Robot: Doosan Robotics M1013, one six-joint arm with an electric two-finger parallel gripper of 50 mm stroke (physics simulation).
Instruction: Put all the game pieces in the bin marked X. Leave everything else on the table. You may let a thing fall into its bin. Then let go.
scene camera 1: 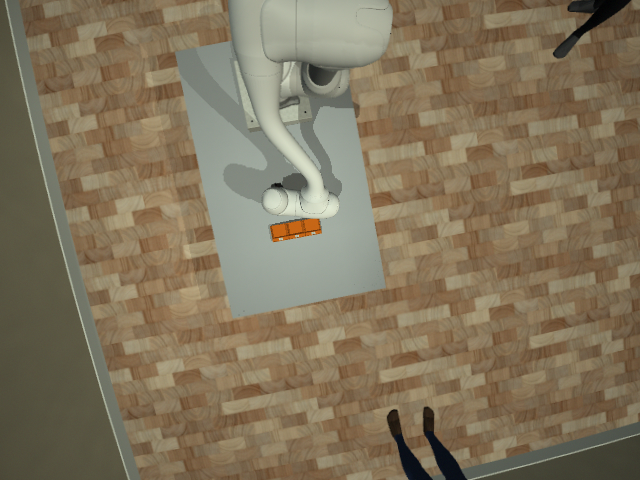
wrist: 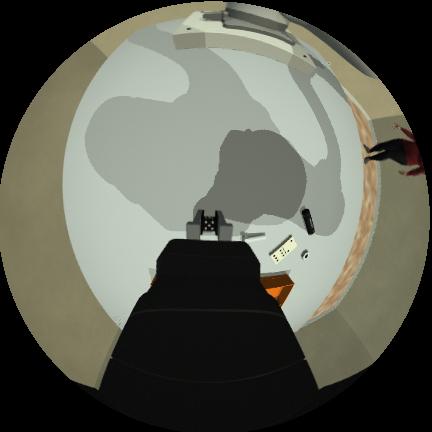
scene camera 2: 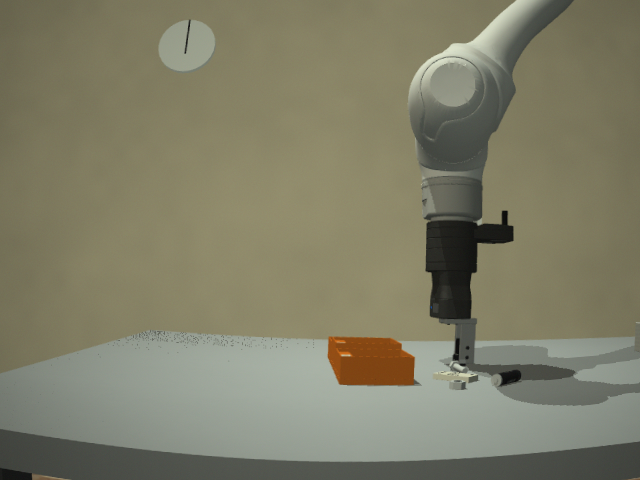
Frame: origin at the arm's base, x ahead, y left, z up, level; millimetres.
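Seen in the pictures: gripper, between the fingertips: (wrist: 208, 217) (scene camera 2: 463, 362).
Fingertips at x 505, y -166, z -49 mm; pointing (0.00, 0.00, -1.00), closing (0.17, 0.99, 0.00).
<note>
A point is followed by its place in that frame.
My gripper (scene camera 2: 460, 362) {x 505, y -166, z -49 mm} (wrist: 208, 217) {x 505, y -166, z -49 mm} is shut on a black die (wrist: 209, 224) {x 511, y -166, z -37 mm} with white pips, low at the table; the arm hides both in scene camera 1. A cream domino (scene camera 2: 445, 376) {x 591, y -48, z -48 mm} (wrist: 283, 249) {x 574, y -51, z -45 mm} with black dots lies flat, right of the gripper in the wrist view. Three joined orange bins (scene camera 1: 296, 228) {x 654, y -155, z -46 mm} (scene camera 2: 376, 369) {x 684, y -35, z -35 mm} (wrist: 278, 280) {x 636, y -56, z -36 mm} stand beside these things. Small pale labels show on their edge in scene camera 1, but I cannot read which is X.
A grey bolt (scene camera 2: 459, 367) {x 546, y -99, z -46 mm} (wrist: 255, 236) {x 540, y -103, z -45 mm} lies between gripper and domino in the wrist view. A small nut (scene camera 2: 456, 384) {x 608, y 15, z -47 mm} (wrist: 305, 255) {x 602, y 7, z -45 mm} and a black cylinder (scene camera 2: 506, 377) {x 541, y 12, z -43 mm} (wrist: 308, 221) {x 530, y -5, z -40 mm} lie beyond. The grey table (scene camera 1: 305, 273) {x 892, y -197, z -53 mm} carries the robot's base plate (scene camera 1: 251, 121) {x 92, y -167, z 4 mm} (wrist: 225, 42).
</note>
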